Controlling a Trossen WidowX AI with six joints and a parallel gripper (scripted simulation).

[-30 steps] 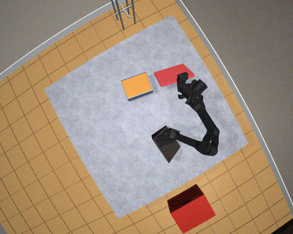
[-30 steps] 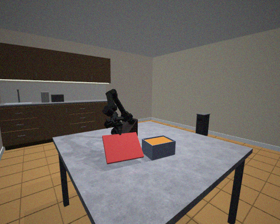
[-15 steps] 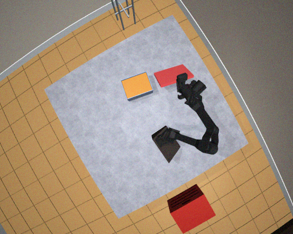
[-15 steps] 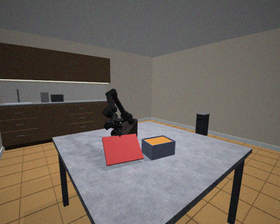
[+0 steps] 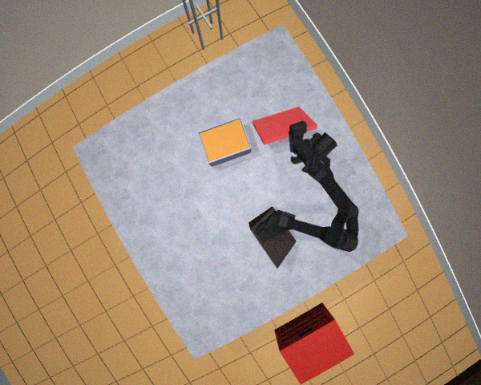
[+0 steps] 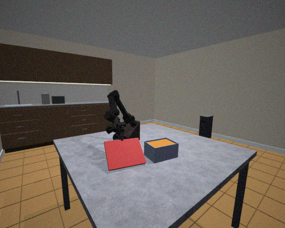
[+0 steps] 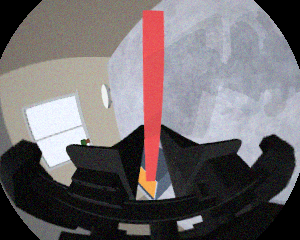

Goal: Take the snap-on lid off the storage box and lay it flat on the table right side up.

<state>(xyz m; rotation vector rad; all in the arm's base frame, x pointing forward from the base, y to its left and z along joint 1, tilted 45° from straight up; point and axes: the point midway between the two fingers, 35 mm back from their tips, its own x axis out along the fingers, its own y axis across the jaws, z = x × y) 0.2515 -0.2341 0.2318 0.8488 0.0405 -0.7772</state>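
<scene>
My gripper tip is 6 cm short of the red lid, 5 cm above it and 2 cm to the left of it. Round my gripper tip: storage box: 25 cm to the left, 14 cm ahead, 8 cm below.
</scene>
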